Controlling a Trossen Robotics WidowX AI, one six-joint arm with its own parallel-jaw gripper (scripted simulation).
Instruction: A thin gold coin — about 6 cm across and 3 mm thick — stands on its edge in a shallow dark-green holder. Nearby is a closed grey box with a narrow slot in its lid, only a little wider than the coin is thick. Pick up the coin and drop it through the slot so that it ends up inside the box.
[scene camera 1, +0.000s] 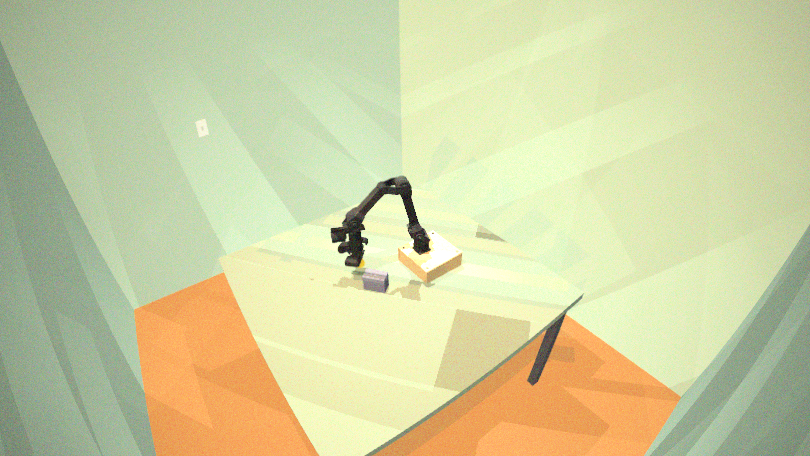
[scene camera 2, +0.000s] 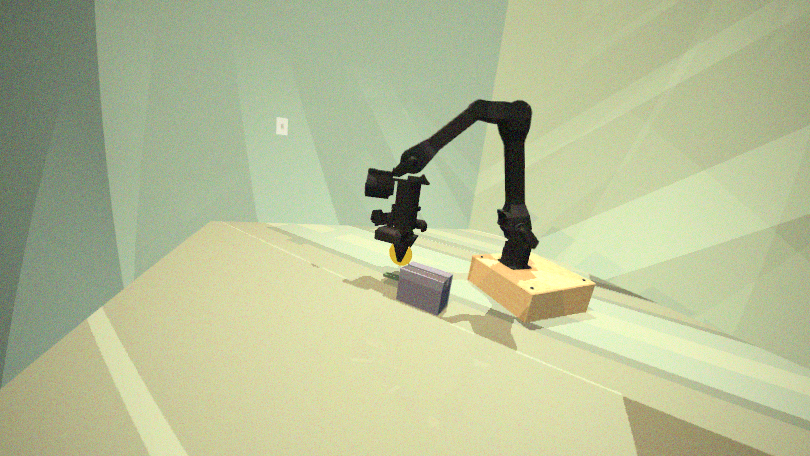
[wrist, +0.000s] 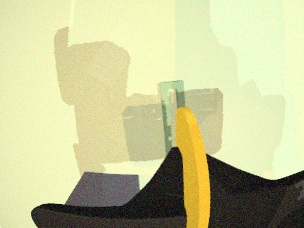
Labels:
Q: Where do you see my gripper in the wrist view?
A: At 180, 153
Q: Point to a grey box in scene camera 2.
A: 413, 294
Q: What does my gripper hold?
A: A gold coin.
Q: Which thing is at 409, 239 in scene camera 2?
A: My gripper.

